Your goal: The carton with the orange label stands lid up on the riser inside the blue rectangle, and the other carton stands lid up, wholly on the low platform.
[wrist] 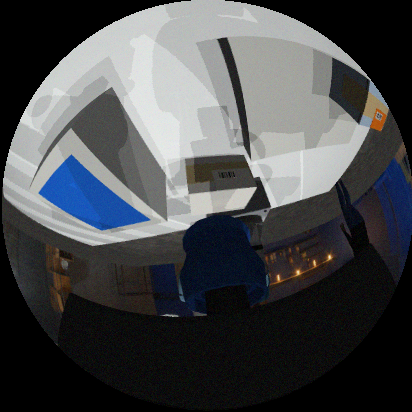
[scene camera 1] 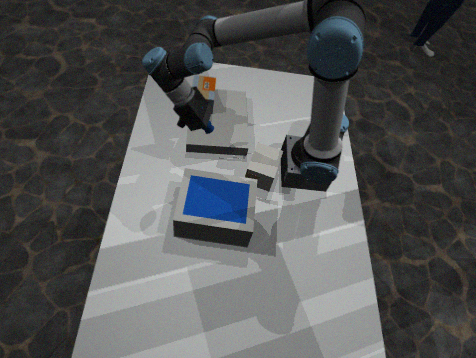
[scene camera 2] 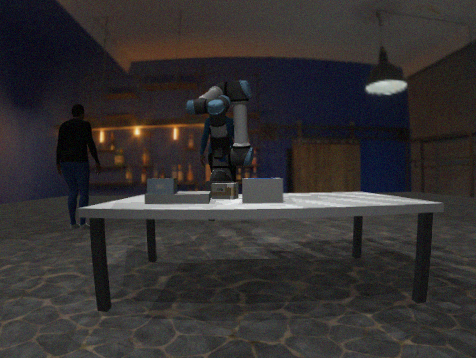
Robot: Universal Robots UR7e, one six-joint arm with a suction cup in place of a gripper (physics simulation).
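Note:
The carton with the orange label (scene camera 1: 209,85) (scene camera 2: 161,186) (wrist: 350,92) sits at the far end of the low platform (scene camera 1: 225,135) (scene camera 2: 177,198) (wrist: 280,80); its label and tan tape show on its upper face, and the arm partly hides it in scene camera 1. The other carton (scene camera 1: 264,162) (scene camera 2: 224,190) (wrist: 220,175), pale with a brown strip and barcode on one side, rests on the table between platform, riser and robot base. The riser (scene camera 1: 212,234) (scene camera 2: 262,191) (wrist: 95,115) bears the blue rectangle (scene camera 1: 217,199) (wrist: 90,195), with no carton on it. My suction cup (scene camera 1: 210,128) (wrist: 216,240) is off and empty, tilted above the platform.
The robot base (scene camera 1: 305,172) stands beside the pale carton. The white table (scene camera 1: 220,305) (scene camera 2: 320,206) carries everything, with shadows across it. One person (scene camera 2: 77,150) stands on the floor left of the table, and another shows behind the arm in scene camera 2.

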